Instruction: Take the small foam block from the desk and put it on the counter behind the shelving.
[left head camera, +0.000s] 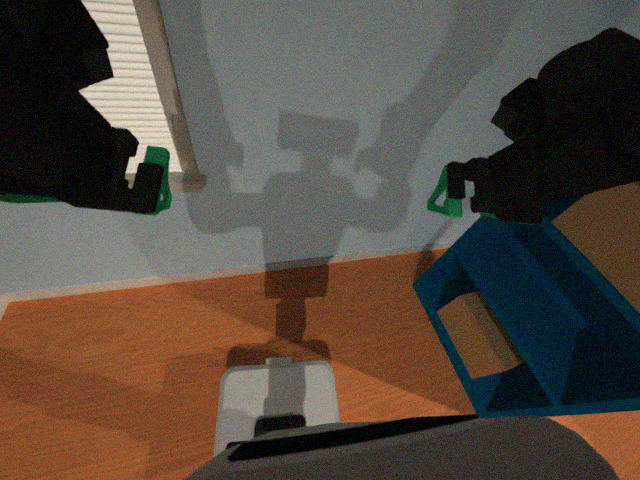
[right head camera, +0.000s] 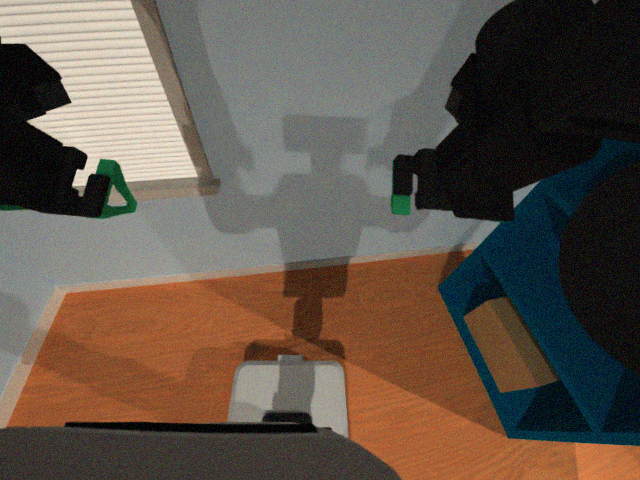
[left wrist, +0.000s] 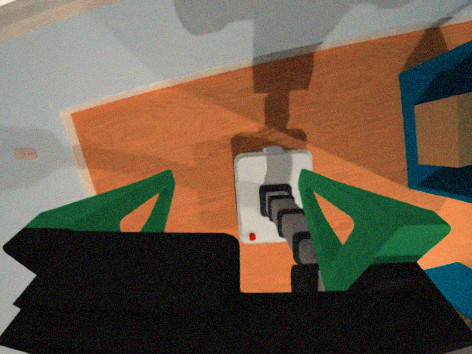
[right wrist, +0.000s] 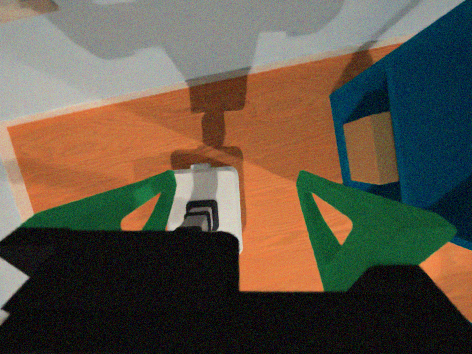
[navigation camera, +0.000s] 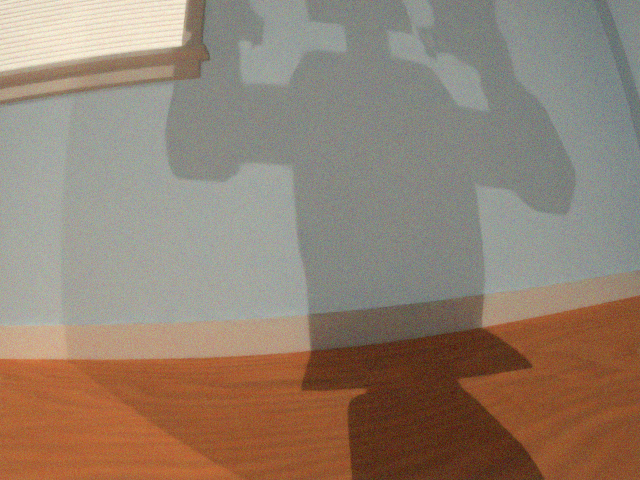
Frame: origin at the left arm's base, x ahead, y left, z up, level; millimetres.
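Where they show: left gripper, fingertip midpoint: (left head camera: 128, 199) (right head camera: 103, 204) (left wrist: 236, 176); right gripper, fingertip midpoint: (left head camera: 455, 208) (right head camera: 424, 205) (right wrist: 236, 177).
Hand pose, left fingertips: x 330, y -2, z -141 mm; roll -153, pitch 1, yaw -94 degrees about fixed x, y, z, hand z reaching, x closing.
After its pixels a point has its place.
The small foam block, the desk and the counter do not show in these views. Blue shelving (left head camera: 522, 279) {y -1635, x 585, z -876 mm} (right head camera: 537, 304) {y -1412, x 481, z -876 mm} (right wrist: 435, 125) {y -1511, x 476, z -876 mm} stands at the right of both head views and the right wrist view; part of it shows in the left wrist view (left wrist: 408, 135) {y -1332, x 373, z -1375 mm}. My left gripper (left head camera: 157, 180) (right head camera: 112, 191) (left wrist: 236, 176) {y -2, x 330, z -141 mm} is open and empty, raised in the air at the left of the head views. My right gripper (left head camera: 448, 193) {y -459, x 340, z -135 mm} (right head camera: 401, 201) (right wrist: 236, 177) {y -459, x 340, z -135 mm} is open and empty, raised near the shelving in the picture.
A tan box (left head camera: 478, 335) {y -1356, x 351, z -1104 mm} (right head camera: 509, 346) {y -1356, x 344, z -1097 mm} (left wrist: 437, 132) {y -1352, x 378, z -1182 mm} (right wrist: 365, 150) {y -1352, x 376, z -1142 mm} sits in a shelving compartment. A blue-grey wall (left head camera: 310, 67) {y -285, x 1000, z -154 mm} (navigation camera: 129, 206) {y 307, x 913, z -1018 mm} rises ahead behind the wood floor (left head camera: 129, 330) {y 613, x 578, z -1410 mm} (navigation camera: 155, 397) {y 106, x 730, z -1410 mm}, with a window blind (right head camera: 103, 93) {y 368, x 899, z -210 mm} (navigation camera: 93, 31) {y 474, x 883, z -441 mm} at the left. My shadow falls on wall and floor.
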